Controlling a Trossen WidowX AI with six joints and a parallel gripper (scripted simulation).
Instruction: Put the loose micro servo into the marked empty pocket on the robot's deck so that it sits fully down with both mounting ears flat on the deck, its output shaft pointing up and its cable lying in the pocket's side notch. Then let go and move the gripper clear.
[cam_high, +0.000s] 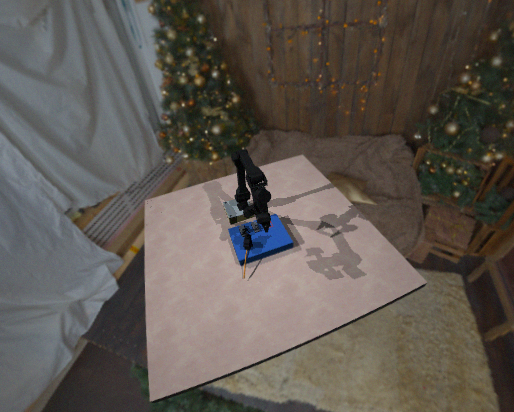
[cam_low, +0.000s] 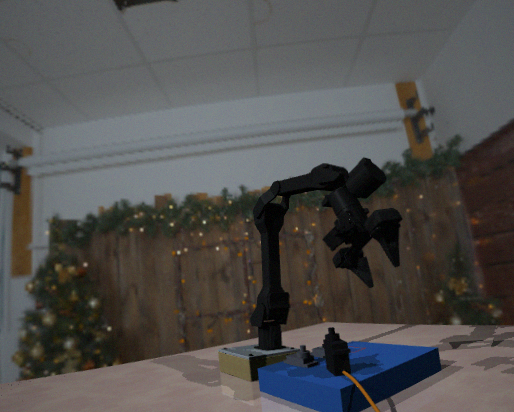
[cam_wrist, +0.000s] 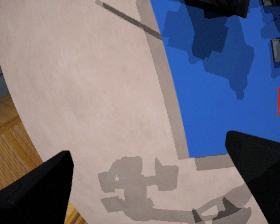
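The blue deck is 190 mm below my gripper tip, 70 mm behind it and 10 mm to the right of it.
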